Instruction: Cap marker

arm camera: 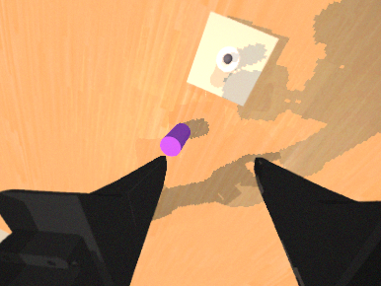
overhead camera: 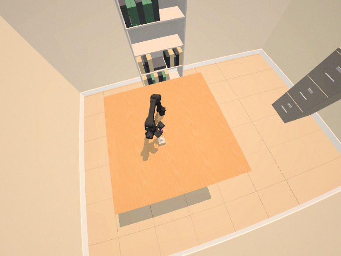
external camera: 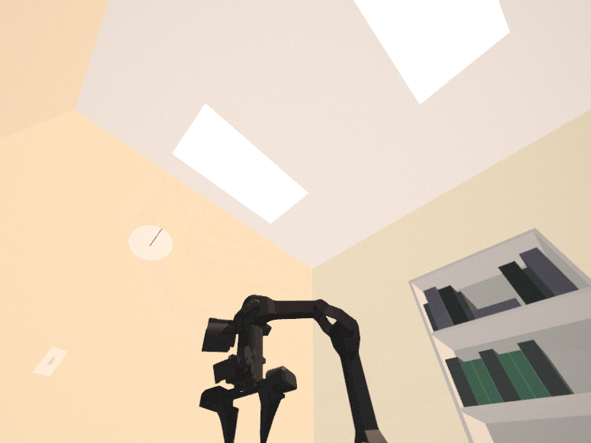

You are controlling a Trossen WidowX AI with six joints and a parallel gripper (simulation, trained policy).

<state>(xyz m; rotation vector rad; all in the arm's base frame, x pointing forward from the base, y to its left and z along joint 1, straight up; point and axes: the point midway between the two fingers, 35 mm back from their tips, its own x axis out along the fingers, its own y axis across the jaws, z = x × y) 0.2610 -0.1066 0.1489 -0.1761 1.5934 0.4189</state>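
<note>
Now: gripper tip 9 cm above the purple cap, 4 cm to the right of it and 4 cm past it.
</note>
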